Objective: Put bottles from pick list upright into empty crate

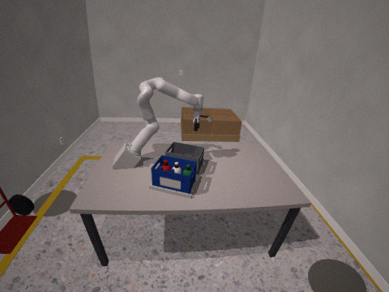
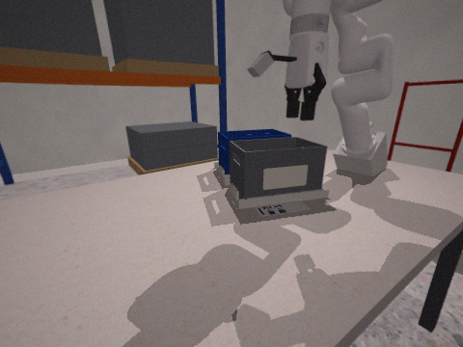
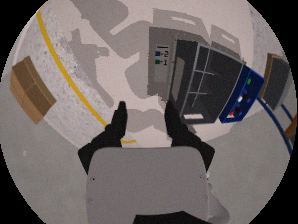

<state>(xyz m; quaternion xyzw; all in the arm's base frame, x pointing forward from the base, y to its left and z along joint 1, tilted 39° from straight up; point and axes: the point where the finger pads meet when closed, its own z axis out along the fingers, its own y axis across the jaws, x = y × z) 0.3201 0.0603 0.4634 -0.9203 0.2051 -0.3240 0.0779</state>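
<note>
Right now the blue crate is 380 mm to the right of my hand, 220 mm behind it and 210 mm below it. Round my hand: pick list 290 mm below, 60 mm to the right, 40 mm behind; then white-capped bottle 340 mm to the right, 200 mm below, 200 mm behind; then grey crate 210 mm below, 170 mm to the right, 120 mm behind.
</note>
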